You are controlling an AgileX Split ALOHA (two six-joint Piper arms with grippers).
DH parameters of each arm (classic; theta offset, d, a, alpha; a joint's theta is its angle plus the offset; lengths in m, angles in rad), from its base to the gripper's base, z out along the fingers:
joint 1: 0 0.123 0 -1.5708
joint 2: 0.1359 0 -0.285 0
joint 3: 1.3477 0 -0.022 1.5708
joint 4: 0 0.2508 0 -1.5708
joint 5: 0 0 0.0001 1.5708
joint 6: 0 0.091 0 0
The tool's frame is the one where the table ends.
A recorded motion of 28 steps. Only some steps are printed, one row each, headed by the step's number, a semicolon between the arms.
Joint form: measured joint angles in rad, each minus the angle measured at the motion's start. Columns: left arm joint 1, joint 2, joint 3, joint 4, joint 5, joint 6; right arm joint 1, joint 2, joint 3, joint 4, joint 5, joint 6.
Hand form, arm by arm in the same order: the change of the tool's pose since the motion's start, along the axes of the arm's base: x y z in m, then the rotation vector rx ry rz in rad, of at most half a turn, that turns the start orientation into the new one. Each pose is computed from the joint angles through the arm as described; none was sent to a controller.
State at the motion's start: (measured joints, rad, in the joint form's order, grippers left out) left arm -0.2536 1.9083 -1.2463 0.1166 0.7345 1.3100; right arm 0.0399 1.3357 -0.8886 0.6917 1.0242 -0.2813
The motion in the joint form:
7: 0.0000 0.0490 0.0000 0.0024 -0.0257 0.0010; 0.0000 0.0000 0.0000 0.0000 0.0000 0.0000
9: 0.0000 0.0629 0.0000 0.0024 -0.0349 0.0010; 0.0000 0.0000 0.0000 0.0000 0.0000 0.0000
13: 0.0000 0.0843 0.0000 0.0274 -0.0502 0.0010; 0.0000 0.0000 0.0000 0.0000 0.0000 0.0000
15: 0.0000 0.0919 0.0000 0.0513 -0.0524 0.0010; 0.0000 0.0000 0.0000 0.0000 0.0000 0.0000
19: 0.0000 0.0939 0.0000 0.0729 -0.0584 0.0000; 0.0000 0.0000 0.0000 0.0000 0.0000 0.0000
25: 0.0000 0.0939 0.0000 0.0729 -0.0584 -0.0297; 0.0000 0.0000 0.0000 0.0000 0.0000 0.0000
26: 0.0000 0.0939 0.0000 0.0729 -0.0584 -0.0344; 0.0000 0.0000 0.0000 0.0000 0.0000 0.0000
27: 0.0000 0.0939 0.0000 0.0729 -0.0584 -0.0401; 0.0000 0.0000 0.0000 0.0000 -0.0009 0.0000
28: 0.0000 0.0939 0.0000 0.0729 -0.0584 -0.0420; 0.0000 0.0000 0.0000 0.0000 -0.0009 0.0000
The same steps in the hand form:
7: 0.0040 -0.0011 -0.0180 0.0064 0.0227 -0.0048; 0.0000 0.0000 0.0000 0.0000 0.0000 0.0000
9: 0.0052 -0.0015 -0.0231 0.0070 0.0274 -0.0057; 0.0000 0.0000 0.0000 0.0000 0.0000 0.0000
13: 0.0074 -0.0007 -0.0308 0.0269 0.0288 -0.0221; 0.0000 0.0000 0.0000 0.0000 0.0000 0.0000
15: 0.0081 0.0005 -0.0335 0.0465 0.0294 -0.0368; 0.0000 0.0000 0.0000 0.0000 0.0000 0.0000
19: 0.0091 0.0014 -0.0340 0.0614 0.0214 -0.0497; 0.0000 0.0000 0.0000 0.0000 0.0000 0.0000
25: 0.0091 0.0014 -0.0340 0.0536 0.0204 -0.0210; 0.0000 0.0000 0.0000 0.0000 0.0000 0.0000
26: 0.0091 0.0014 -0.0340 0.0524 0.0203 -0.0165; 0.0000 0.0000 0.0000 0.0000 0.0000 0.0000
27: 0.0091 0.0014 -0.0340 0.0509 0.0201 -0.0110; 0.0001 0.0000 0.0000 -0.0002 -0.0007 -0.0005
28: 0.0091 0.0014 -0.0340 0.0504 0.0200 -0.0092; 0.0001 0.0000 0.0000 -0.0002 -0.0007 -0.0005

